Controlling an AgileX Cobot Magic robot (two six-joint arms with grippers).
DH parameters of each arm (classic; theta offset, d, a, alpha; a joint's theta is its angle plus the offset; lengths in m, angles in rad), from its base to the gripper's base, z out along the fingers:
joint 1: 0 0.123 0 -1.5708
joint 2: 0.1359 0 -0.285 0
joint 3: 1.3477 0 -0.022 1.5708
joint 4: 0 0.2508 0 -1.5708
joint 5: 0 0 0.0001 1.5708
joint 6: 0 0.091 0 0
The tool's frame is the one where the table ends.
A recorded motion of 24 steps. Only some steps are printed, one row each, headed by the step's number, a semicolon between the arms.
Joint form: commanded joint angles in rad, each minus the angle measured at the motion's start. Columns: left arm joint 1, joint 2, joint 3, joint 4, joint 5, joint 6; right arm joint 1, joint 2, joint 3, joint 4, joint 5, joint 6.
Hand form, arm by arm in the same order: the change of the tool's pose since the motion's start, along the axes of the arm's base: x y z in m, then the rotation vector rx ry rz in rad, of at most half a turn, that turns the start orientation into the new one. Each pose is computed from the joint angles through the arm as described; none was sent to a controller.
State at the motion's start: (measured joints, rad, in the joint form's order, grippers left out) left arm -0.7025 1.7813 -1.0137 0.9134 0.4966 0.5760; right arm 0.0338 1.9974 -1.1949 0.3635 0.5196 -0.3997
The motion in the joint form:
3: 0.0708 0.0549 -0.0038 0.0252 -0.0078 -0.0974; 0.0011 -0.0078 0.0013 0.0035 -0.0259 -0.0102
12: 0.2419 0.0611 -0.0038 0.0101 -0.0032 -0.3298; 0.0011 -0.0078 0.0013 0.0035 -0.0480 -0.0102
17: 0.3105 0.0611 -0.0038 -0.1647 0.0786 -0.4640; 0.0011 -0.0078 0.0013 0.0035 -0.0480 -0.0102
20: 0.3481 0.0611 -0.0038 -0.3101 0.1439 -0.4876; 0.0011 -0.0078 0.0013 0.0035 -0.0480 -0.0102
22: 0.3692 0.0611 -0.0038 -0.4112 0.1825 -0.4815; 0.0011 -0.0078 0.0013 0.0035 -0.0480 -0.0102
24: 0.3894 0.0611 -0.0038 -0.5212 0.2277 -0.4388; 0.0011 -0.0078 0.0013 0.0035 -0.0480 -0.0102
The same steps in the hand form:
3: 0.0172 0.0185 -0.0177 -0.0194 0.0275 0.1264; 0.0018 -0.0001 0.0035 -0.0060 -0.0327 0.0011
12: 0.0433 0.0736 -0.0203 -0.1667 0.0258 0.4939; 0.0036 -0.0007 0.0041 -0.0106 -0.0535 -0.0049
17: 0.0420 0.0998 -0.0254 -0.2840 0.0916 0.8401; 0.0036 -0.0007 0.0041 -0.0106 -0.0535 -0.0049
20: 0.0368 0.1125 -0.0294 -0.3278 0.1616 1.0339; 0.0036 -0.0007 0.0041 -0.0106 -0.0535 -0.0049
22: 0.0326 0.1180 -0.0319 -0.3517 0.2181 1.1382; 0.0036 -0.0007 0.0041 -0.0106 -0.0535 -0.0049
24: 0.0273 0.1220 -0.0343 -0.3585 0.2925 1.2157; 0.0036 -0.0007 0.0041 -0.0106 -0.0535 -0.0049

